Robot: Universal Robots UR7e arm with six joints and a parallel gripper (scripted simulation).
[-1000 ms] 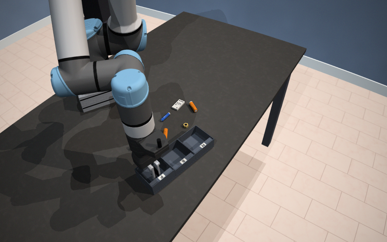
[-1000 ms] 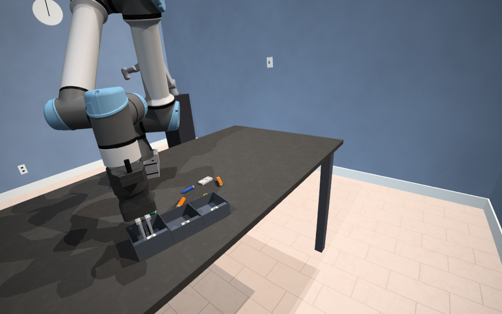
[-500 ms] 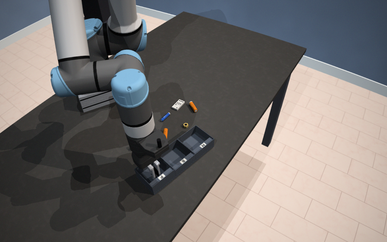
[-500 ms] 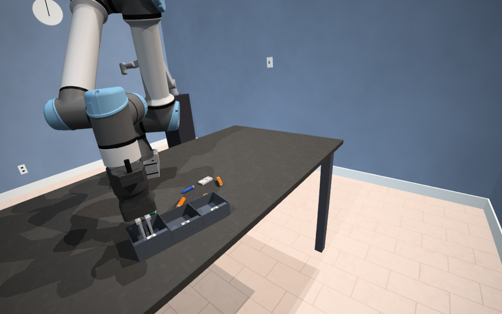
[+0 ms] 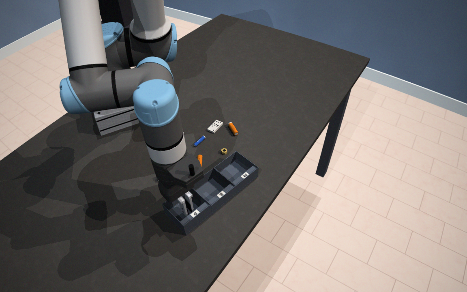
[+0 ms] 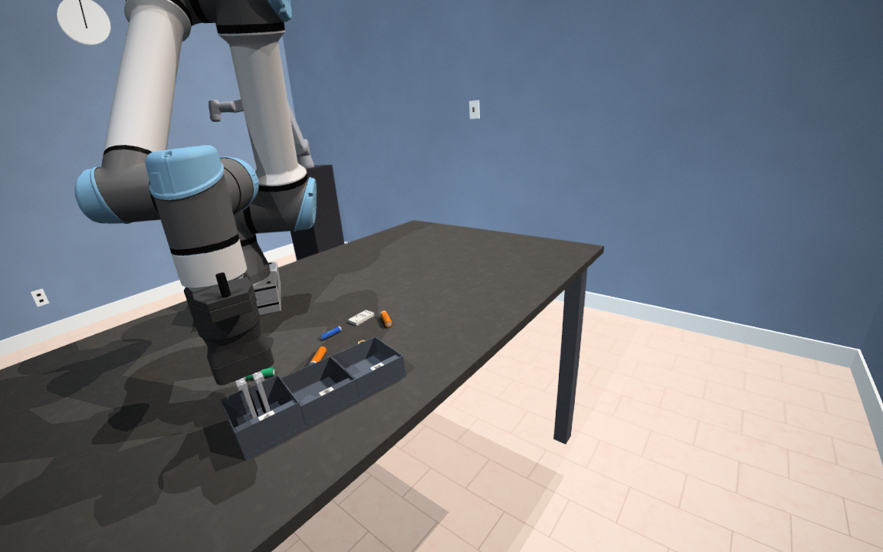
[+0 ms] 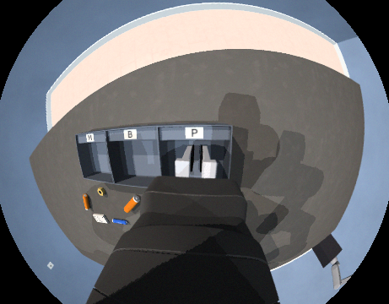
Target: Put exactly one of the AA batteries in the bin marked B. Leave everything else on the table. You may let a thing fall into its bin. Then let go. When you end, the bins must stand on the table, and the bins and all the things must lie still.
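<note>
Now: the bin 2 cm ahead of my hand, 8 cm to the left of it and 2 cm below it. From my hand the other things lie so: brass nut (2 cm behind, 23 cm to the left, 4 cm below); green battery (12 cm behind, 8 cm to the left, 4 cm below); blue battery (10 cm behind, 23 cm to the left, 4 cm below).
</note>
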